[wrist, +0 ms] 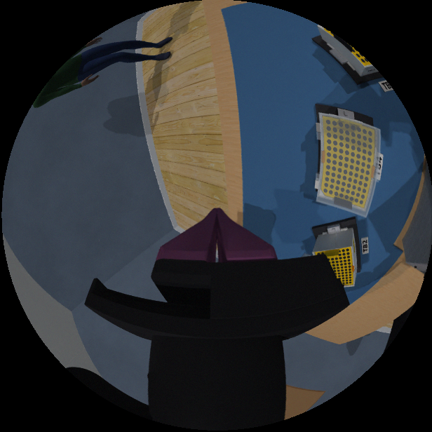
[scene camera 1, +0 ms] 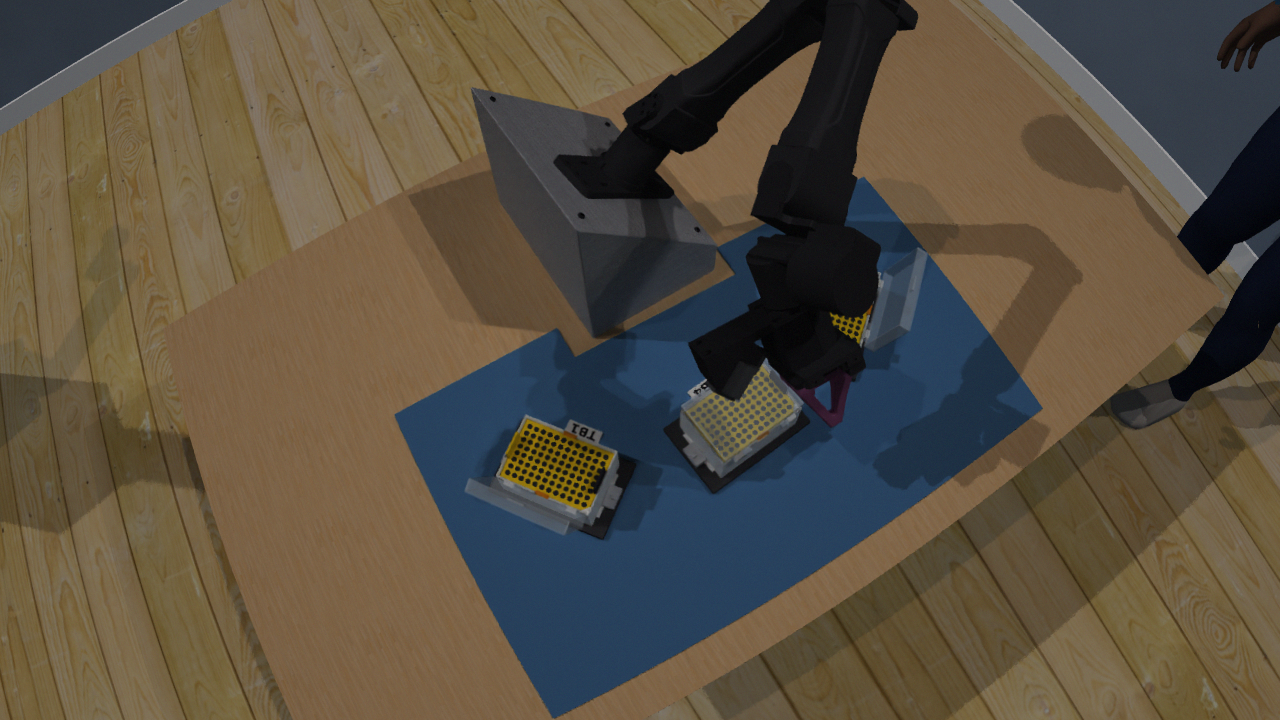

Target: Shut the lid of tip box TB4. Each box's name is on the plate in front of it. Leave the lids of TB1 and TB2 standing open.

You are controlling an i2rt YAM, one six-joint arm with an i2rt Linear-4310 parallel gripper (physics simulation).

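Pixels of known places: gripper, fingertip midpoint: (scene camera 1: 835, 423); arm's base, link origin: (scene camera 1: 615, 180).
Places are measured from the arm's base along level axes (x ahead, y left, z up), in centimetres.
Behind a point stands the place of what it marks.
Tip box TB4 (scene camera 1: 741, 414) @(x 31.8, y -6.4, z -6.9 cm) (wrist: 348, 161) stands in the middle of the three boxes. Its clear lid lies down over the yellow tip rack, which shows paler through it. Its name plate (scene camera 1: 699, 389) @(x 24.0, y -5.9, z -14.4 cm) (wrist: 380, 166) is partly hidden in the scene view. My gripper (scene camera 1: 836, 422) @(x 41.8, y -3.6, z 5.5 cm) (wrist: 216, 214) is shut and empty, its purple fingertips together beside TB4, on the TB2 side. Tip box TB1 (scene camera 1: 556, 463) @(x 22.4, y -26.5, z -9.0 cm) (wrist: 352, 52) has its lid (scene camera 1: 519, 506) @(x 26.7, y -33.5, z -0.3 cm) standing open. Tip box TB2 (scene camera 1: 852, 325) @(x 31.4, y 13.5, z -9.0 cm) (wrist: 343, 265) has its lid (scene camera 1: 898, 300) @(x 33.7, y 19.0, z -5.1 cm) (wrist: 337, 241) open; the arm hides part of the box in the scene view.
The boxes stand on a blue mat (scene camera 1: 698, 573) @(x 42.4, y -21.2, z -14.7 cm) (wrist: 275, 100) on a wooden table (scene camera 1: 295, 429) @(x -5.9, y -52.8, z -14.9 cm). The grey arm base block (scene camera 1: 546, 214) @(x 1.4, y -11.0, z 4.0 cm) stands behind the mat. A person (scene camera 1: 1248, 205) (wrist: 115, 50) stands beyond the table edge. The arm reaches over TB2 and TB4.
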